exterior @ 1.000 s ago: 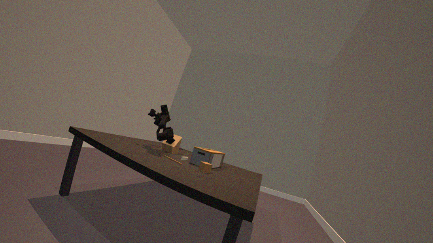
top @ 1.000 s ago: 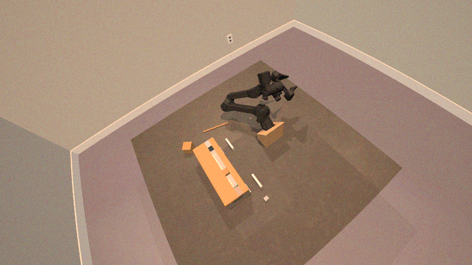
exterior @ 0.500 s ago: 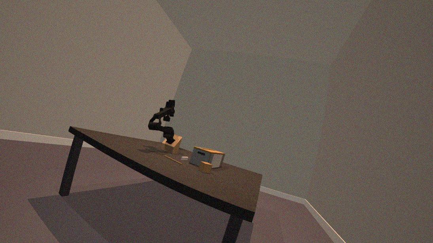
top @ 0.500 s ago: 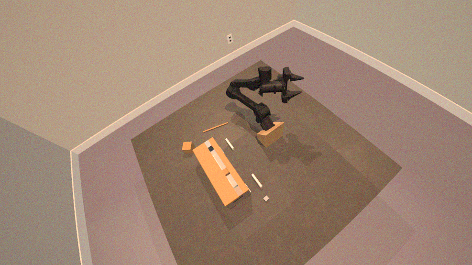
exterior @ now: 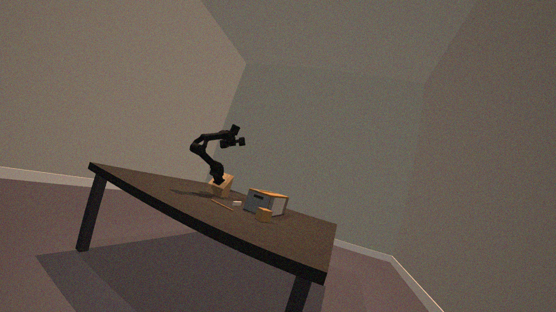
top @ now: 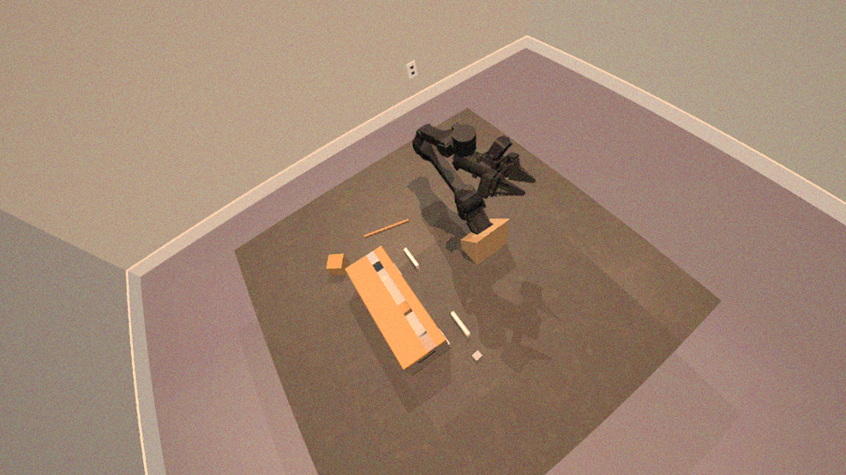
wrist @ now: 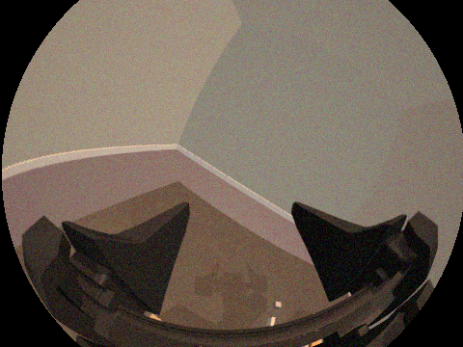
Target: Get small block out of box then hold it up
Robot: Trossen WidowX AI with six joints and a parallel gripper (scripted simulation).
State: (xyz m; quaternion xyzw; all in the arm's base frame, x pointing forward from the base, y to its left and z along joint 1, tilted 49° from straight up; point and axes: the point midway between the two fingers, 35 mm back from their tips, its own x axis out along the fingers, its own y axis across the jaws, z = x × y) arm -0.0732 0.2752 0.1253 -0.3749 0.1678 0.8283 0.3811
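Now: the long orange box 410 mm ahead of my gripper tip, 50 mm to the right of it and 330 mm below it. From my gripper tip the other things lie so: thin orange stick: 340 mm ahead, 380 mm to the right, 390 mm below; small orange block: 420 mm ahead, 20 mm to the right, 300 mm below; orange cube: 560 mm ahead, 330 mm to the right, 360 mm below.
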